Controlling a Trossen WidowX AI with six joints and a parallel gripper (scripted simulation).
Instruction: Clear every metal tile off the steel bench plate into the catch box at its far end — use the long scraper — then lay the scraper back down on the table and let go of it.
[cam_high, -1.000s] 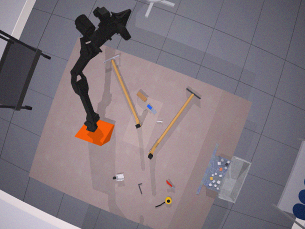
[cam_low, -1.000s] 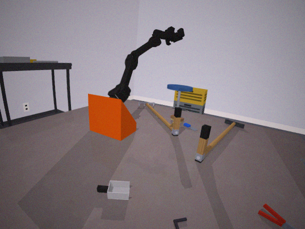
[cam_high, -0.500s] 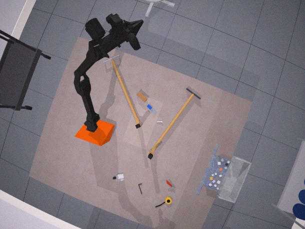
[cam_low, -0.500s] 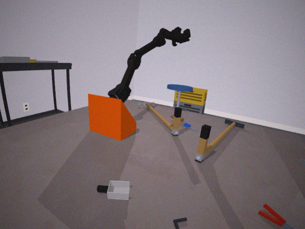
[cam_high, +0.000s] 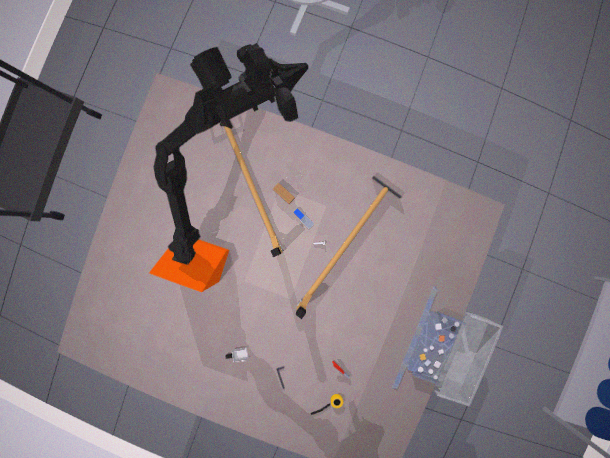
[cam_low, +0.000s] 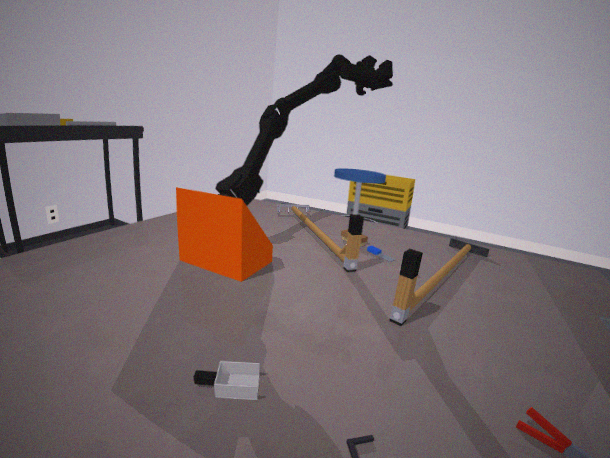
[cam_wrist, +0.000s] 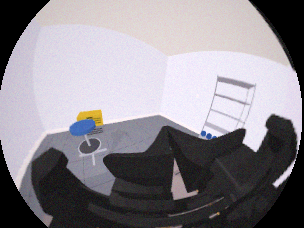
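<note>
Right now my gripper tip is 480 mm above the long scraper, 360 mm to the left of it and 260 mm short of it. The rest, counted from my gripper tip: wooden block (530 mm below, 230 mm to the right, 30 mm behind); blue tool (540 mm below, 300 mm to the right, 70 mm ahead); wooden scraper (480 mm below, 230 mm to the right, 160 mm behind).
</note>
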